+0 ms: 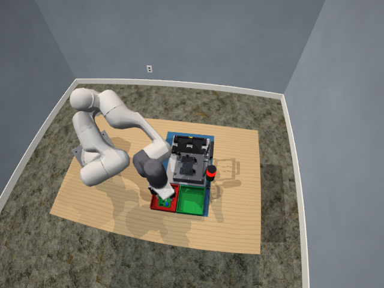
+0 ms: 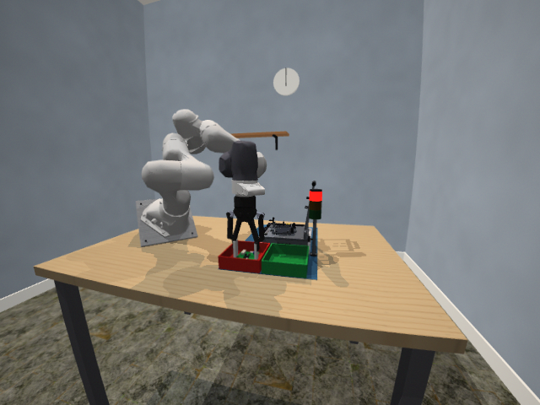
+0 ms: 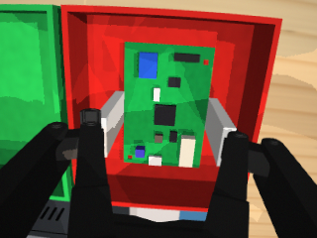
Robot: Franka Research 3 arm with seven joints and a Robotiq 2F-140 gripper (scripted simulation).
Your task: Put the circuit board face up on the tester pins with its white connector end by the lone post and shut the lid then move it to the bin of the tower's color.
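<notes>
Right now my hand is 3 cm above the red bin. From my hand the other things lie so: tester plate 17 cm to the left, 16 cm ahead, 3 cm above; green circuit board 2 cm below; green bin 15 cm ahead, 4 cm to the right, 3 cm below.
</notes>
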